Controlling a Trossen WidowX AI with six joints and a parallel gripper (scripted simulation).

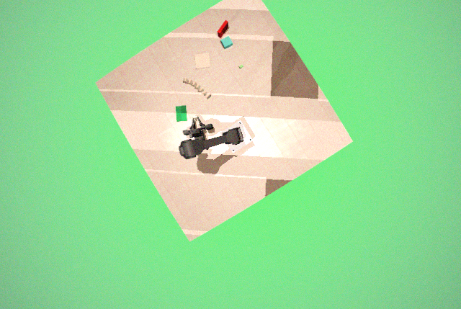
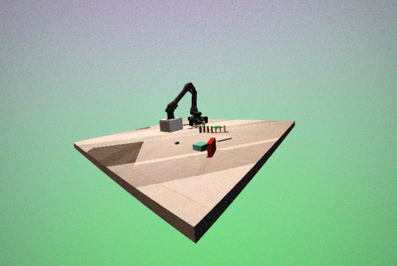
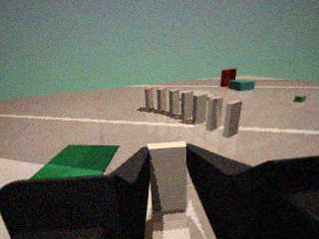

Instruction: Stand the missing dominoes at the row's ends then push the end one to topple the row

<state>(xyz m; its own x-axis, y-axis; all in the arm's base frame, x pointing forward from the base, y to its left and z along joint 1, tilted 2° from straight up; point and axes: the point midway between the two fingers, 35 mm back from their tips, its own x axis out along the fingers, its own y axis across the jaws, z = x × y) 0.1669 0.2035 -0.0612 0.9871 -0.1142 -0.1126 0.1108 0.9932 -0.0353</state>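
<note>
Now: gripper tip 6 cm short of the flat green patch, 9 cm to the right of it and 5 cm above it. From my gripper tip the other things lie so: tiny green piece: 22 cm ahead, 39 cm to the right, 4 cm below; then teal block: 40 cm ahead, 36 cm to the right, 4 cm below; then red block: 49 cm ahead, 37 cm to the right, 2 cm below.
</note>
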